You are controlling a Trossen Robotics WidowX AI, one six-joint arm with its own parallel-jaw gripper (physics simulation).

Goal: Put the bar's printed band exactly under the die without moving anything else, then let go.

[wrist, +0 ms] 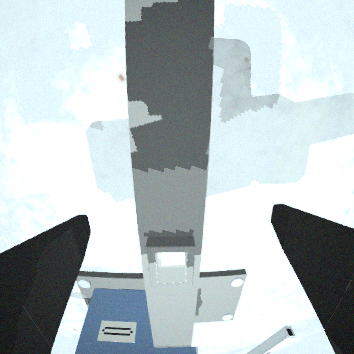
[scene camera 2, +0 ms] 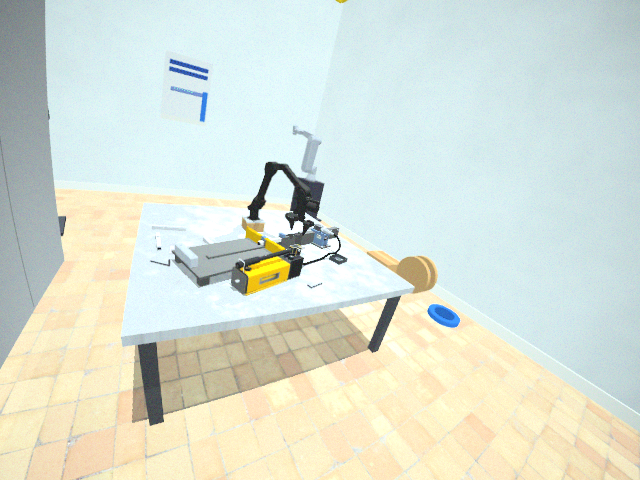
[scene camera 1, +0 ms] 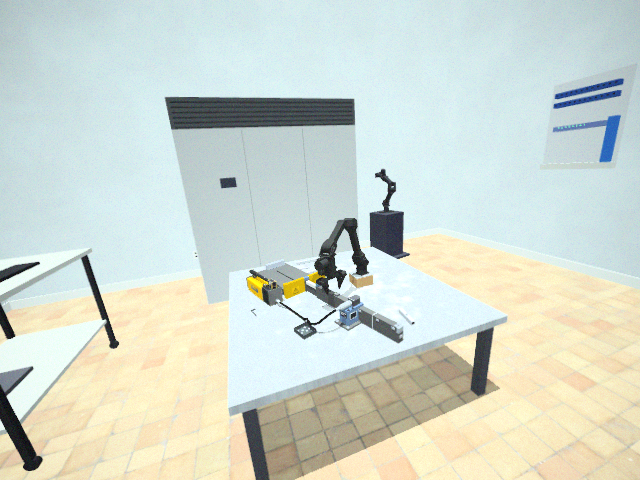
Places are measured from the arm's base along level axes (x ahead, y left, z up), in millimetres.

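Pixels of known places: gripper, fingertip midpoint: (wrist: 180,219) (scene camera 2: 297,232) (scene camera 1: 333,291); arm's base, link origin: (scene camera 2: 253,218) (scene camera 1: 362,273).
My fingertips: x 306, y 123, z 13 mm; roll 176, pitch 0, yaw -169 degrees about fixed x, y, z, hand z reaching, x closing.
Ahead of a thing's pixels: the offset from my fingertips to its middle. "spot": to the spot under its first point. Level surfaces: height alone.
A long dark grey bar (scene camera 1: 387,328) (scene camera 2: 299,239) (wrist: 170,100) lies across the table, passing beside a blue device {spot: dx +55, dy +223, dz -18 mm} (scene camera 1: 349,315) (scene camera 2: 320,238) (wrist: 117,312) on a grey base plate. A thin pale line (scene camera 1: 373,320) crosses the bar on the near side of the blue device; I cannot tell whether it is the printed band. A small grey block {dx +15, dy +185, dz +23 mm} (scene camera 1: 354,299) sits above the bar at the device. The die cannot be told apart clearly. My gripper (scene camera 1: 332,289) (scene camera 2: 298,230) (wrist: 180,219) is open and empty above the bar, one finger on each side in the wrist view.
A yellow motor unit {dx +291, dy -378, dz -16 mm} (scene camera 1: 255,287) (scene camera 2: 268,277) and a grey bed {dz -29 mm} (scene camera 2: 222,256) stand at the bar's far end, with an upright yellow plate {spot: dx +134, dy -238, dz -26 mm} (scene camera 1: 294,287). A black cable runs to a dark pad {spot: dx +243, dy +114, dz -80 mm} (scene camera 1: 305,329) (scene camera 2: 338,258). A white stick {dx -215, dy +330, dz -72 mm} (scene camera 1: 406,315) lies beyond the bar.
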